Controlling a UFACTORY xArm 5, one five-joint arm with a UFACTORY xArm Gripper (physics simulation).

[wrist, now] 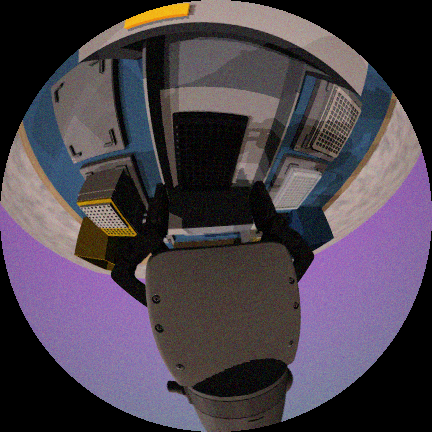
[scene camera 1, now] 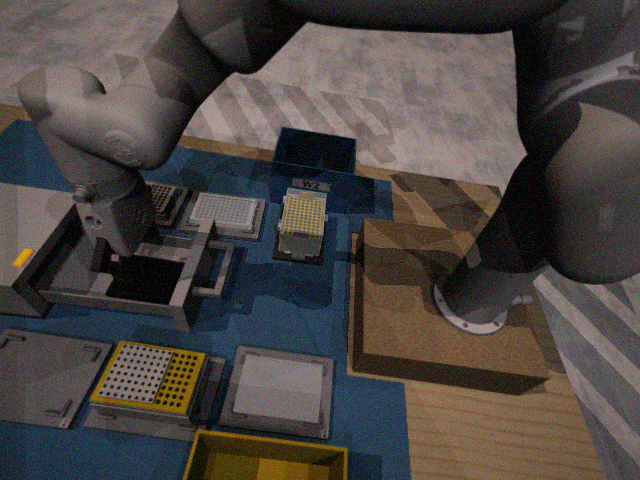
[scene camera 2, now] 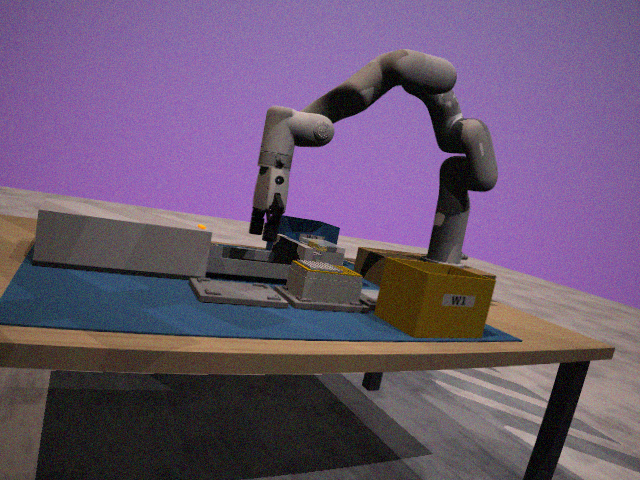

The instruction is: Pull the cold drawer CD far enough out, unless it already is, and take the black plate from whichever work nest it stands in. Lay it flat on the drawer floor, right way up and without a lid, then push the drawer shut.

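Places are measured from the arm's base along level axes (x back, y right, z up), in metres.
Pixels of known places: gripper, between the fingertips: (wrist: 209, 190) (scene camera 1: 138, 256) (scene camera 2: 261, 237); arm's base, origin of its link: (scene camera 1: 467, 302) (scene camera 2: 442, 263).
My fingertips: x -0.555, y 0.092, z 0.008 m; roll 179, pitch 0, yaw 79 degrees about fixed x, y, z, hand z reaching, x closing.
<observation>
Ahead of a thing's pixels: the offset from my fingertips to its middle. "spot": to the spot under its first point.
The cold drawer {dx -0.036, dy +0.020, dz -0.044 m} (scene camera 1: 192, 264) (scene camera 2: 242, 268) (wrist: 215, 96) stands pulled out of its grey housing (scene camera 1: 31, 217) (scene camera 2: 118, 245). The black plate {dx +0.009, dy +0.000, dz -0.068 m} (scene camera 1: 142, 281) (wrist: 210, 147) lies on the drawer floor, looking flat, with its faint well grid facing up; no lid shows on it. In scene camera 2 the drawer wall hides the plate. My gripper (scene camera 1: 110, 262) (scene camera 2: 262, 235) (wrist: 209, 190) is open and empty, above the drawer and clear of the plate, its fingers wide apart. The drawer's front wall and handle {spot: dx +0.136, dy -0.021, dz -0.017 m} (scene camera 1: 224, 272) are on the arm-base side.
A yellow-topped rack {dx +0.050, dy -0.187, dz -0.048 m} (scene camera 1: 149, 374) (scene camera 2: 325, 284) and bare nest plate {dx -0.126, dy -0.153, dz -0.084 m} (scene camera 1: 46, 379) (scene camera 2: 237, 291) stand on one side. White plates {dx +0.118, dy +0.179, dz -0.073 m} (scene camera 1: 224, 210) (wrist: 298, 189) and a tip box {dx +0.284, dy +0.130, dz -0.054 m} (scene camera 1: 302, 222) stand on the other. Yellow bin W1 {dx +0.202, dy -0.351, dz -0.033 m} (scene camera 2: 439, 299) and a blue bin {dx +0.317, dy +0.277, dz -0.033 m} (scene camera 1: 315, 149) stand farther out.
</observation>
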